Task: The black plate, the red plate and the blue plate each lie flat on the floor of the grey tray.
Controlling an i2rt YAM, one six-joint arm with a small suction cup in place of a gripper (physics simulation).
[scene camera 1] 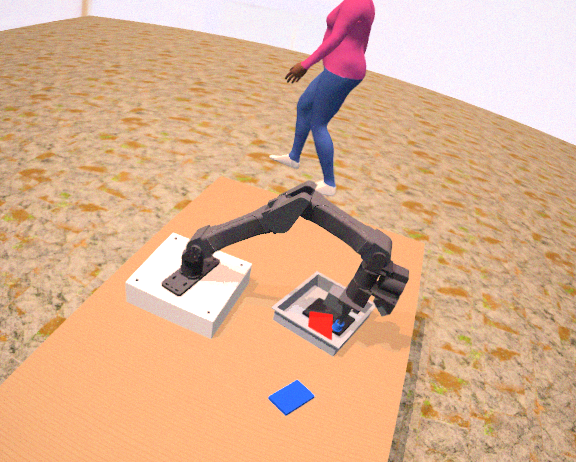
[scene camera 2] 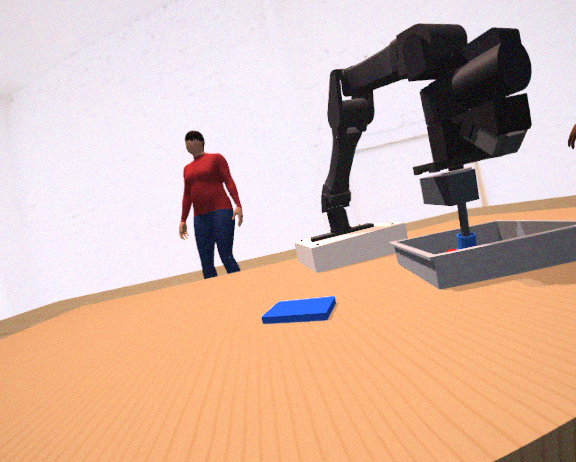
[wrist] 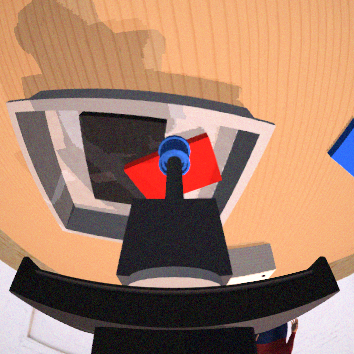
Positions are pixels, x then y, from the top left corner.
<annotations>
My suction cup shows in scene camera 1 [339, 299], in scene camera 2 and in the wrist view. A grey tray shows in scene camera 1 [288, 311], in scene camera 2 [504, 247] and in the wrist view [47, 129]. One and the same spot on my suction cup: [wrist: 170, 143] is [scene camera 2: 474, 243].
</annotations>
